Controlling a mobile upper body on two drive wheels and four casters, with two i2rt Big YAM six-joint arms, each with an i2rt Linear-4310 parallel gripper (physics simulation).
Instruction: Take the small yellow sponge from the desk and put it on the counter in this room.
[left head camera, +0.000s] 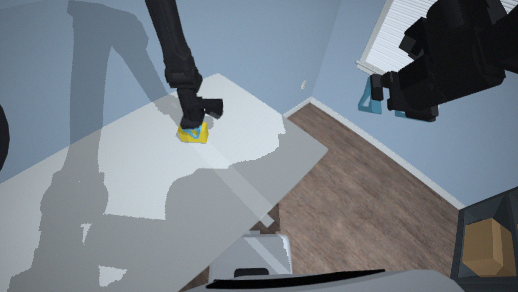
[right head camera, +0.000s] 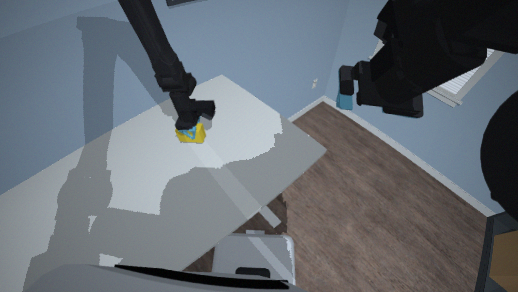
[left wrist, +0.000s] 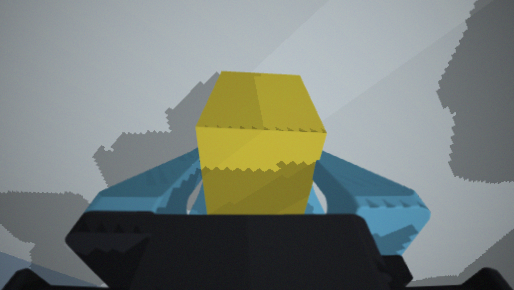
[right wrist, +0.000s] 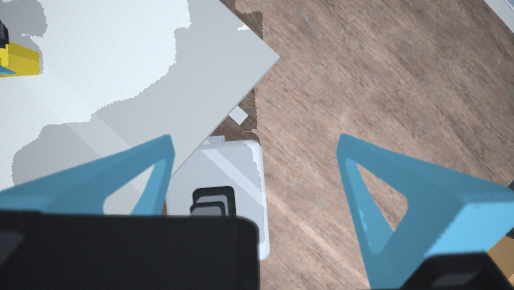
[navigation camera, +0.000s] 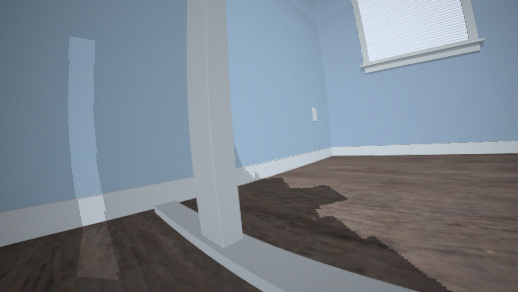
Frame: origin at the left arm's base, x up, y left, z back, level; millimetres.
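Seen in the pictures: left gripper, fingertip midpoint: (left head camera: 197, 134) (right head camera: 194, 134) (left wrist: 256, 144) (right wrist: 13, 61); right gripper, fingertip midpoint: (left head camera: 377, 110) (right head camera: 360, 106) (right wrist: 255, 143).
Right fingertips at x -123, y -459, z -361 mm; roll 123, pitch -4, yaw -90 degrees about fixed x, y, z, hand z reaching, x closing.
Note:
A point is followed by its place in that frame.
My left gripper (left head camera: 193, 133) {x -424, y 1, z -543 mm} (left wrist: 256, 144) {x -424, y 1, z -543 mm} is shut on the small yellow sponge (left head camera: 202, 138) {x -420, y -23, z -519 mm} (right head camera: 199, 134) {x -398, y -32, z -522 mm} (left wrist: 262, 147) {x -382, y -28, z -541 mm} (right wrist: 27, 61) {x -419, y -35, z -537 mm}. It holds the sponge over a white table top (left head camera: 250, 130) {x -460, y -201, z -601 mm} (right head camera: 245, 120) {x -460, y -188, z -661 mm} (left wrist: 100, 60) {x -460, y -39, z -641 mm} (right wrist: 215, 60) {x -460, y -392, z -516 mm}, near the far edge in the head views. Whether the sponge touches the top is hard to tell. The frames do not show whether this top is the desk or the counter. My right gripper (left head camera: 392, 114) (right wrist: 255, 143) {x -123, y -459, z -361 mm} is open and empty, raised to the right of the table top.
A pale grey base part (left head camera: 225, 260) {x -1150, y -65, z -151 mm} (right wrist: 250, 200) {x -1150, y -408, z -20 mm} shows by the table's near edge. A dark grey open container (left head camera: 456, 250) {x -1385, y -2255, z 16 mm} with a brown box (left head camera: 484, 247) {x -1135, y -2267, z 32 mm} stands at lower right. A table leg (navigation camera: 216, 125) {x -1161, y -179, z -662 mm} rises from its foot (navigation camera: 300, 270) before blue walls.

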